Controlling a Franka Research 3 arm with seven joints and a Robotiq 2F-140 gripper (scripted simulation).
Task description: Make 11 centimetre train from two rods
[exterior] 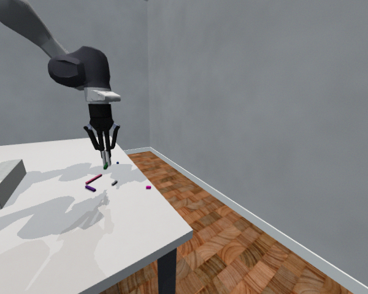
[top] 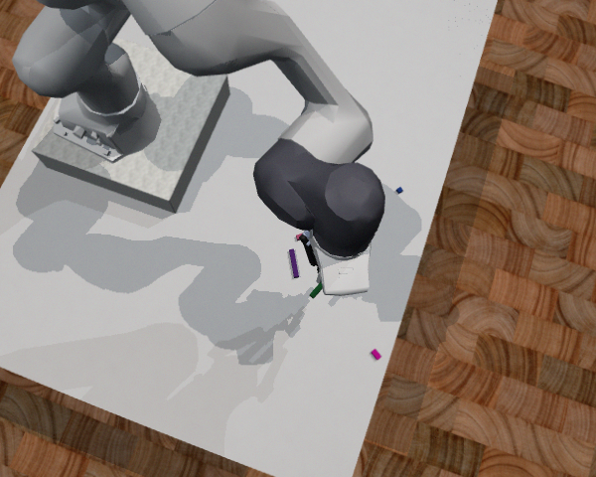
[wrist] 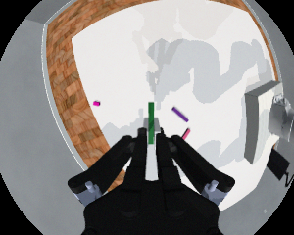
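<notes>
My hand is 14 cm above the grey rod, 3 cm to the right of it and 3 cm short of it. The rest, counted from my hand: green rod (3 cm below); pink rod (14 cm below, 12 cm to the left, 4 cm behind); purple rod (14 cm below, 7 cm behind, 4 cm to the left).
</notes>
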